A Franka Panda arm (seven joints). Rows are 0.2 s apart.
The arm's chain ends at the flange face. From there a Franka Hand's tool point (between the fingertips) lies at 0.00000 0.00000 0.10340 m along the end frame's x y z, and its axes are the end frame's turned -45 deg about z.
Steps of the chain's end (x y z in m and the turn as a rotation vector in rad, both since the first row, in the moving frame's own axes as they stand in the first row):
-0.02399, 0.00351, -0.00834, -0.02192, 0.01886, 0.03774
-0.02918, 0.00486, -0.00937, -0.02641, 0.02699, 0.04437
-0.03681, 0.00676, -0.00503, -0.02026, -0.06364, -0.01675
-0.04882, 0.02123, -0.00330, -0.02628, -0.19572, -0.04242
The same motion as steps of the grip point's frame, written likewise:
-0.01973, -0.01151, -0.00838, -0.02884, -0.00216, 0.03774
-0.02411, -0.01329, -0.00944, -0.03776, 0.00041, 0.04437
-0.03696, -0.02437, -0.00526, 0.03067, -0.05933, -0.01675
-0.06592, -0.03147, -0.00531, 0.11981, -0.15698, -0.04242

